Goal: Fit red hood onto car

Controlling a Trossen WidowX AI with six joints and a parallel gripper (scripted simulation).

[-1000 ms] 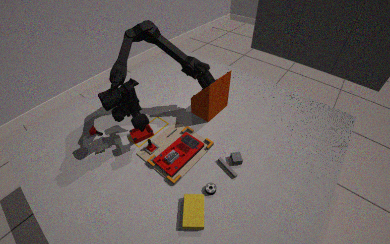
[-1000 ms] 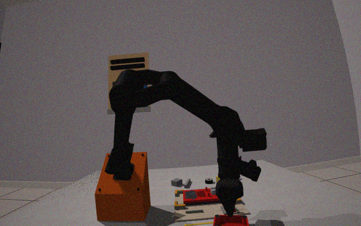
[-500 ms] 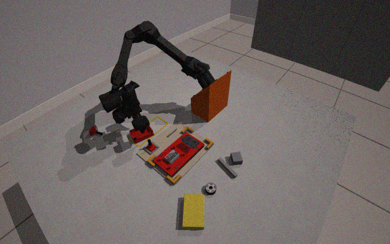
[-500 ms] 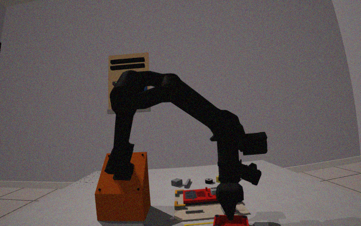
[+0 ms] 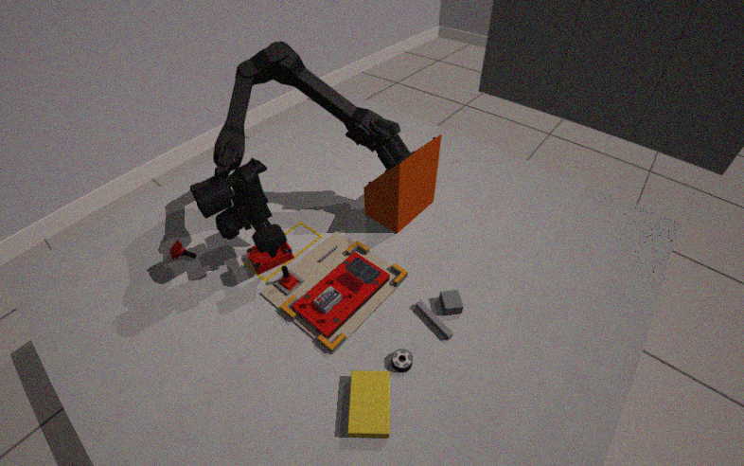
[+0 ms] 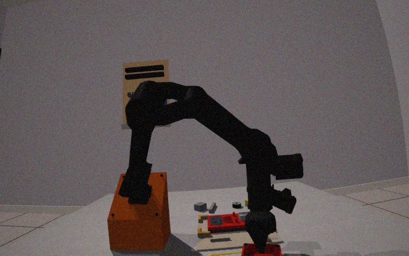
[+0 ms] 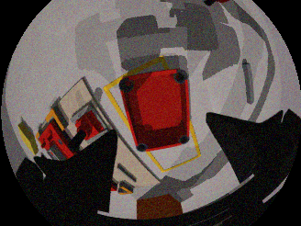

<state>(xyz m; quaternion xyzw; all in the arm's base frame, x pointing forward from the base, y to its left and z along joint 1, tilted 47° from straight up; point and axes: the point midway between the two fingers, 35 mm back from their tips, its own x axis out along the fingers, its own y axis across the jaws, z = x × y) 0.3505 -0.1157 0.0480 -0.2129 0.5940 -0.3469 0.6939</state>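
The red hood is 4 cm below my gripper tip. Also, from my gripper tip: grey bar: 2 cm behind, 18 cm to the right, 4 cm below; grey engine block: 1 cm behind, 22 cm to the left, 2 cm below; yellow block: 8 cm ahead, 43 cm to the left, 3 cm below.
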